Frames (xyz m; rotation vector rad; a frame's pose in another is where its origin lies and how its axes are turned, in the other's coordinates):
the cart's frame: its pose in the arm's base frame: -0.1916 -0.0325 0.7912 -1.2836 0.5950 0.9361
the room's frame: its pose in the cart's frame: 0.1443 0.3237 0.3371 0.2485 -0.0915 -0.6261
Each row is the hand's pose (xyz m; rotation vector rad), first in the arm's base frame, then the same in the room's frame.
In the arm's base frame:
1: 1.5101 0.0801 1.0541 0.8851 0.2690 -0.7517
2: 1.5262 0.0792 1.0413 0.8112 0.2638 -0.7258
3: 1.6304 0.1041 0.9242 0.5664 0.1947 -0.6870
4: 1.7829 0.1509 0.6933 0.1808 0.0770 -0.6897
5: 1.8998 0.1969 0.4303 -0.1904 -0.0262 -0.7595
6: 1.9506 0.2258 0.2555 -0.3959 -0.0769 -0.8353
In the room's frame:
1: 1.5639 -1.2709 -0.0688 2.0810 0.3376 -0.8492
2: 1.5829 -1.2671 -0.0759 2.0049 0.3264 -0.8342
3: 1.7237 -1.2019 -0.1092 1.7478 0.2725 -0.8590
4: 1.9524 -1.0533 -0.1753 1.3406 0.2277 -0.9488
5: 2.1594 -0.8644 -0.2555 0.9470 0.2405 -1.0715
6: 2.2719 -0.7288 -0.3095 0.7271 0.2764 -1.1592

